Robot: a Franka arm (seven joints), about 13 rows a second.
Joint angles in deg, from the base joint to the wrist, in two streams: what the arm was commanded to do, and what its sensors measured. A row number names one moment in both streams.
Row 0, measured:
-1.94, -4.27, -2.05, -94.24, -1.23, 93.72, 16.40
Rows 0 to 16, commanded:
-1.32, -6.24, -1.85, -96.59, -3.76, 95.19, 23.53
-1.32, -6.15, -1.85, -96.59, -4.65, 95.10, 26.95
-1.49, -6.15, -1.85, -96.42, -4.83, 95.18, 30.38
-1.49, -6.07, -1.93, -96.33, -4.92, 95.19, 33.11
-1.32, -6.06, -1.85, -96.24, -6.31, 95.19, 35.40
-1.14, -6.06, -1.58, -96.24, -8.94, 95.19, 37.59
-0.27, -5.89, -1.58, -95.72, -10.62, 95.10, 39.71
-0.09, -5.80, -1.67, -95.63, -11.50, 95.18, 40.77
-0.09, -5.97, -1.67, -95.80, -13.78, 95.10, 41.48
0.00, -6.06, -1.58, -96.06, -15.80, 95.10, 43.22
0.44, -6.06, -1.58, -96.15, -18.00, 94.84, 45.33
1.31, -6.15, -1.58, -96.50, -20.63, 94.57, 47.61
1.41, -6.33, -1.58, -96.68, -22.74, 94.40, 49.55
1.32, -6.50, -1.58, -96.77, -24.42, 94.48, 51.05
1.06, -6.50, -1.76, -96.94, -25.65, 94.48, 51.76
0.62, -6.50, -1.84, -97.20, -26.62, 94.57, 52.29
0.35, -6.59, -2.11, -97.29, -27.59, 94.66, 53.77
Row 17, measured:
0.41, -4.58, -1.73, -94.81, -25.46, 93.97, 51.13
